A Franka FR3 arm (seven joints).
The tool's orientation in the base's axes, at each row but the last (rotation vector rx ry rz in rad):
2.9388, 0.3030, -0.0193
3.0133, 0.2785, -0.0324
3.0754, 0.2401, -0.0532
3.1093, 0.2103, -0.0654
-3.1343, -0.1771, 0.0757
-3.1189, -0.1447, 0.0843
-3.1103, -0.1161, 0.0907
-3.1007, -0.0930, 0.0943
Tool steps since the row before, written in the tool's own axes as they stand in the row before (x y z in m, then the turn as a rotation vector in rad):
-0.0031, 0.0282, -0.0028, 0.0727, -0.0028, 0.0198
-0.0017, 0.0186, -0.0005, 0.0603, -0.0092, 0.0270
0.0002, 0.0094, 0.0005, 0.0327, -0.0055, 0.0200
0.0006, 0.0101, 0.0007, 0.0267, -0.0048, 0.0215
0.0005, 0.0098, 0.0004, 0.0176, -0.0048, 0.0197
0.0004, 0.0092, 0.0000, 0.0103, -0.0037, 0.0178
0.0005, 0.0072, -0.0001, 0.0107, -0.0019, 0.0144
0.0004, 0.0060, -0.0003, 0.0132, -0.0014, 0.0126
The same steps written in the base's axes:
0.0027, -0.0272, 0.0080, 0.0707, 0.0136, -0.0223
0.0018, -0.0184, 0.0026, 0.0573, 0.0168, -0.0298
0.0016, -0.0093, 0.0000, 0.0308, 0.0093, -0.0215
0.0019, -0.0099, -0.0005, 0.0249, 0.0077, -0.0227
0.0016, -0.0097, -0.0005, 0.0160, 0.0067, -0.0205
0.0012, -0.0091, -0.0002, 0.0089, 0.0049, -0.0182
0.0010, -0.0071, -0.0001, 0.0097, 0.0031, -0.0149
0.0008, -0.0060, 0.0000, 0.0123, 0.0027, -0.0133

